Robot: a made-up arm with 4 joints.
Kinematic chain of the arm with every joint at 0, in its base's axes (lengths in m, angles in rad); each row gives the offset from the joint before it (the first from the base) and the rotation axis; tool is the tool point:
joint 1: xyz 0 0 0.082 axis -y
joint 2: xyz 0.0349 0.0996 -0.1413 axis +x
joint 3: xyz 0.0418 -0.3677 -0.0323 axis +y
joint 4: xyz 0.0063 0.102 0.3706 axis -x
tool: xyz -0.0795 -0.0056 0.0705
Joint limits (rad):
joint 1: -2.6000..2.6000
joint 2: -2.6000..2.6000
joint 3: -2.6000..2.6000
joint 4: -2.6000..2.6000
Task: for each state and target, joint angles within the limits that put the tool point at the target. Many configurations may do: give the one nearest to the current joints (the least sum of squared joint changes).
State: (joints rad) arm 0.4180 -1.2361 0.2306 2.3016
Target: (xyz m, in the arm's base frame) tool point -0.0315 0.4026 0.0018
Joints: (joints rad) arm 1.1702 -1.8350 -0.2911 2.3868
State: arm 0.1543 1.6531 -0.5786 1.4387
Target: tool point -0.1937 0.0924 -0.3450
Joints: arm 0.2500 2.0370 -1.0237 1.3920
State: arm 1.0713 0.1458 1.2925 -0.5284
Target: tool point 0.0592 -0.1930 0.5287
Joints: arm 1.2644 -0.0552 1.1691 -0.4974
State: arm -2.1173 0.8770 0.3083 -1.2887
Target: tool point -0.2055 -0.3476 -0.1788
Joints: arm -1.7870 0.7376 0.7766 -1.1929
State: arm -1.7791 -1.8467 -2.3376 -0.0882
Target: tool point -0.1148 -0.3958 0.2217
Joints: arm -1.4884 -1.0795 -2.4492 0.0531
